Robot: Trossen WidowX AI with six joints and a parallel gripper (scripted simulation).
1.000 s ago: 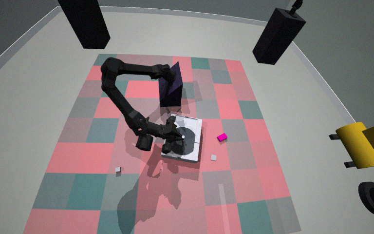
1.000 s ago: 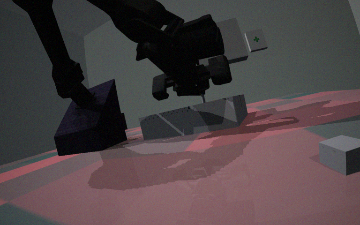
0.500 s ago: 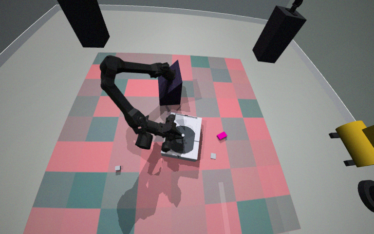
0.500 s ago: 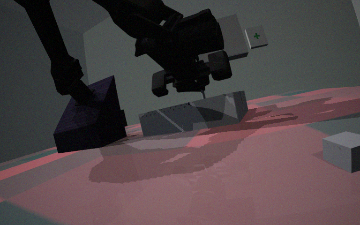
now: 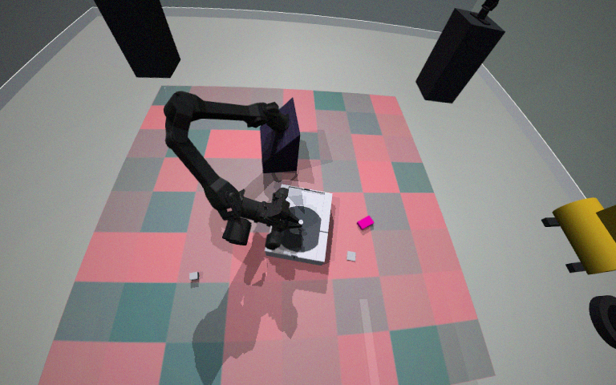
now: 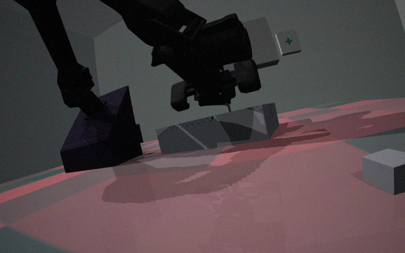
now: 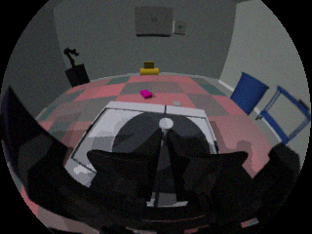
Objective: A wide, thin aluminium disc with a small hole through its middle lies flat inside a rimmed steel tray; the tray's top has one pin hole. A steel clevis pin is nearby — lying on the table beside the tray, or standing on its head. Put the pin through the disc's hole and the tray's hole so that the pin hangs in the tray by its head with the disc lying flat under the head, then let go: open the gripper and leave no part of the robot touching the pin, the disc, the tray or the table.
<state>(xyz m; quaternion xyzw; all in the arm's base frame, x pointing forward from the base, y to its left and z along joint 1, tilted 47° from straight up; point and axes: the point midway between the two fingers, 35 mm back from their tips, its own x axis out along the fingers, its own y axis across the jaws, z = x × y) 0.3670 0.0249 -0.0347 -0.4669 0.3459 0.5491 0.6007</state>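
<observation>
Now: gripper tip 1 cm above the steel clevis pin. Round my gripper tip: dark aluminium disc: 1 cm to the right, 3 cm below; then grey cube: 15 cm ahead, 33 cm to the right, 8 cm below; then steel tray: 3 cm behind, 4 cm below.
</observation>
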